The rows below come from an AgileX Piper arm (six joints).
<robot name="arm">
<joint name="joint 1" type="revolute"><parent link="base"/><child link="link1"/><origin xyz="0.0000 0.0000 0.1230"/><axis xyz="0 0 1"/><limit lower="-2.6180" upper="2.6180"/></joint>
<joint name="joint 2" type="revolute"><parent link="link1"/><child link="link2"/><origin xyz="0.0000 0.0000 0.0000" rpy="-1.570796 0.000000 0.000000"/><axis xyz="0 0 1"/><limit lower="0.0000" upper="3.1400"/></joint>
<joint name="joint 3" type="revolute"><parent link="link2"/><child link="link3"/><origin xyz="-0.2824 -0.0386 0.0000"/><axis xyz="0 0 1"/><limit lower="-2.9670" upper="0.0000"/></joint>
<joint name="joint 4" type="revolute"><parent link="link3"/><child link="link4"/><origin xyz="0.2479 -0.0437 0.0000" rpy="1.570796 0.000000 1.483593"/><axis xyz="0 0 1"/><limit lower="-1.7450" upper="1.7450"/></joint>
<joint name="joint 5" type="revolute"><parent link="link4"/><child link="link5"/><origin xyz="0.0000 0.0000 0.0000" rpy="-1.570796 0.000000 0.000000"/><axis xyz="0 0 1"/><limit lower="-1.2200" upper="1.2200"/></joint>
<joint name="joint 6" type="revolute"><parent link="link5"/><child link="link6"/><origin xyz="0.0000 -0.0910 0.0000" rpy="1.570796 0.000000 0.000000"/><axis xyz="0 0 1"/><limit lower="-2.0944" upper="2.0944"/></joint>
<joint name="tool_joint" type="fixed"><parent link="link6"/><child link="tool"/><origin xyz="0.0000 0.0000 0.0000"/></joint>
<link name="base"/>
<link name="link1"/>
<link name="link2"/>
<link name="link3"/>
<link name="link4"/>
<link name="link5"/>
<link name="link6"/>
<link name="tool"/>
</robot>
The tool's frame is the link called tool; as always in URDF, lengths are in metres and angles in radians.
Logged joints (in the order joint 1, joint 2, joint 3, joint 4, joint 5, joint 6), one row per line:
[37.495 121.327 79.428 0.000 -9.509 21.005]
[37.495 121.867 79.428 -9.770 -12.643 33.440]
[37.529 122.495 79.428 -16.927 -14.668 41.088]
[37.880 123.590 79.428 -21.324 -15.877 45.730]
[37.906 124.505 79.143 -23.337 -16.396 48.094]
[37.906 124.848 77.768 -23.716 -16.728 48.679]
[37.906 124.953 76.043 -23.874 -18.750 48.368]
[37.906 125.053 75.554 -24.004 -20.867 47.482]
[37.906 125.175 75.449 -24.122 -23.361 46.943]
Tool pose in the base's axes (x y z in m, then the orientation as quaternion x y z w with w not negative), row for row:
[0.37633 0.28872 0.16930 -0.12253 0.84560 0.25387 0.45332]
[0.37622 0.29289 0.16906 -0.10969 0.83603 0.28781 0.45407]
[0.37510 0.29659 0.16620 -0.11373 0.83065 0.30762 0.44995]
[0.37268 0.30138 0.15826 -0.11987 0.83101 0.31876 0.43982]
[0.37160 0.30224 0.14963 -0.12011 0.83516 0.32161 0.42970]
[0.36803 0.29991 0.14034 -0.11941 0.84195 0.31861 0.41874]
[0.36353 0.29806 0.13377 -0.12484 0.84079 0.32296 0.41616]
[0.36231 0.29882 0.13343 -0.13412 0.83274 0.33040 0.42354]
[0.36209 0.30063 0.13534 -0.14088 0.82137 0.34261 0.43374]
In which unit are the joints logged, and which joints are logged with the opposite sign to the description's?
The joints are logged in degrees. Opposite sign: joint 3.
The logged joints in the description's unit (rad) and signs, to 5 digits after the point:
[0.65441 2.11756 -1.38628 0.00000 -0.16596 0.36661]
[0.65441 2.12698 -1.38628 -0.17052 -0.22066 0.58364]
[0.65500 2.13794 -1.38628 -0.29543 -0.25600 0.71712]
[0.66113 2.15705 -1.38628 -0.37217 -0.27711 0.79814]
[0.66158 2.17302 -1.38131 -0.40731 -0.28616 0.83940]
[0.66158 2.17901 -1.35731 -0.41392 -0.29196 0.84961]
[0.66158 2.18084 -1.32720 -0.41668 -0.32725 0.84418]
[0.66158 2.18259 -1.31867 -0.41895 -0.36420 0.82872]
[0.66158 2.18472 -1.31683 -0.42101 -0.40773 0.81931]

